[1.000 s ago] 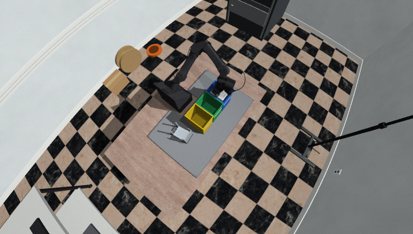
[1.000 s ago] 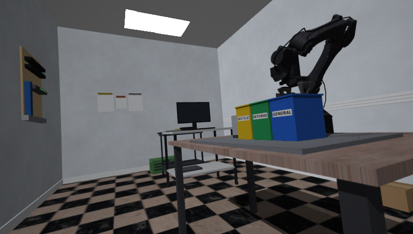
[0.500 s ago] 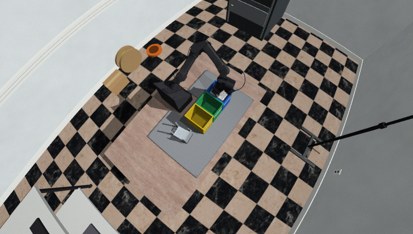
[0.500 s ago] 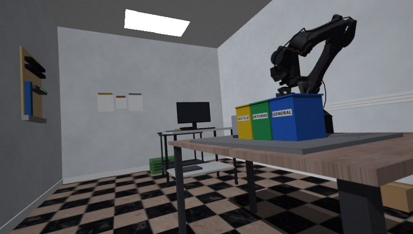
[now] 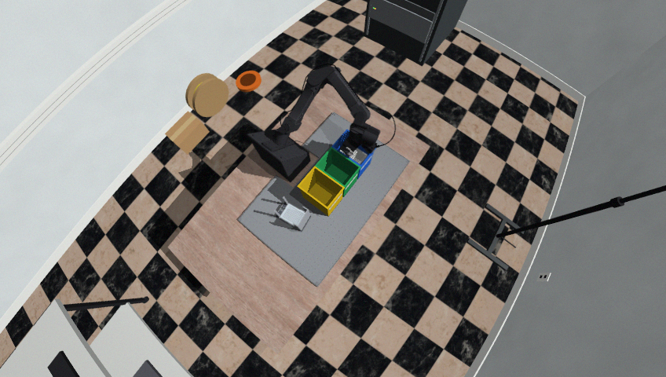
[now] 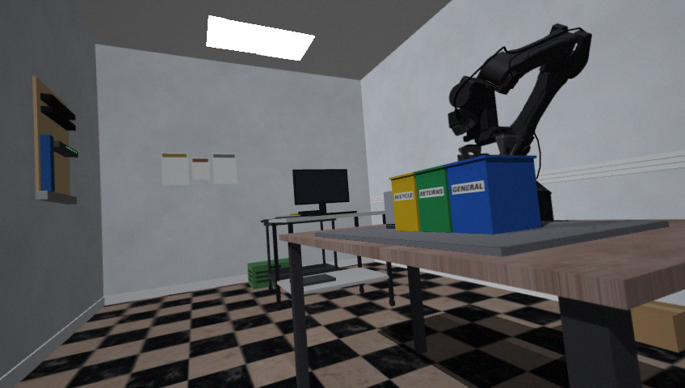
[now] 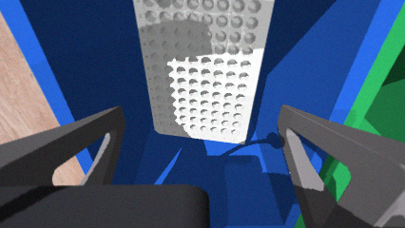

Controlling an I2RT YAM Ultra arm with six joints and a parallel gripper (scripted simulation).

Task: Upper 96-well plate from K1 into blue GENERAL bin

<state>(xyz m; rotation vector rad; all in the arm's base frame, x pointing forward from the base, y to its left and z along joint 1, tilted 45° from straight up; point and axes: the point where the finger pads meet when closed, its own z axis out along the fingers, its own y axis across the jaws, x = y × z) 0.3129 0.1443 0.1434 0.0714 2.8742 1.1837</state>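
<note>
Right now my hand is 50 mm above the 96-well plate. The rest, counted from my hand: blue general bin (70 mm below); then green returns bin (130 mm to the right, 70 mm below); then yellow recycle bin (260 mm to the right, 70 mm below).
</note>
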